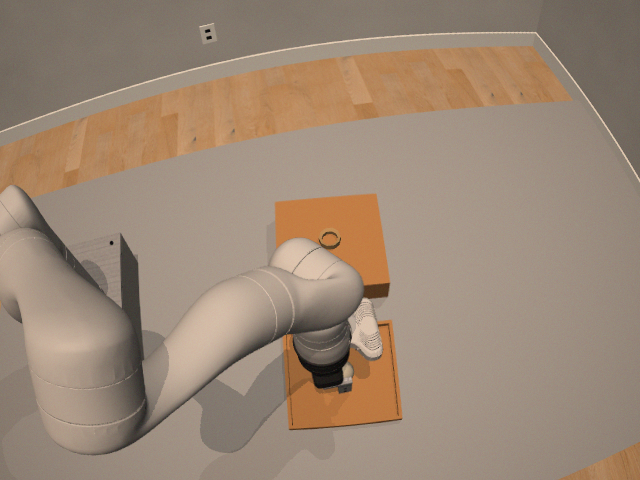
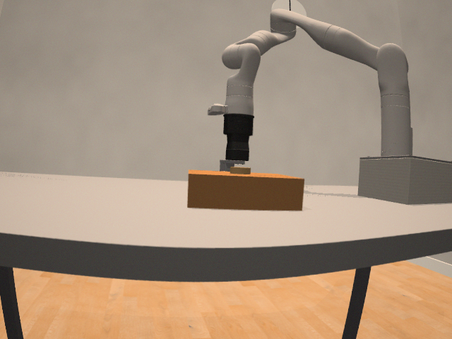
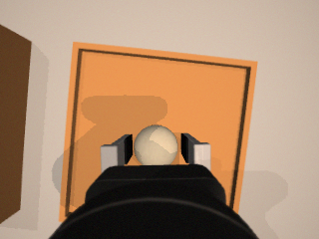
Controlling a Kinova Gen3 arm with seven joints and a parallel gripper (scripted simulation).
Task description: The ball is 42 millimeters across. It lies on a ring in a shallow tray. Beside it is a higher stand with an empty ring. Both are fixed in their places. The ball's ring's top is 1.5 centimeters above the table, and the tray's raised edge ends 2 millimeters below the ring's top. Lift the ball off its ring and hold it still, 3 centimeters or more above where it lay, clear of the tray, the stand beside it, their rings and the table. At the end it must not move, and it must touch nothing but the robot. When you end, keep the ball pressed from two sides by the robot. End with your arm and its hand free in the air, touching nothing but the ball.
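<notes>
My gripper is now 30 mm above the shallow orange tray. Round my hand: cream ball: right at my hand; stand: 240 mm to the left, 50 mm ahead, 10 mm above.
</notes>
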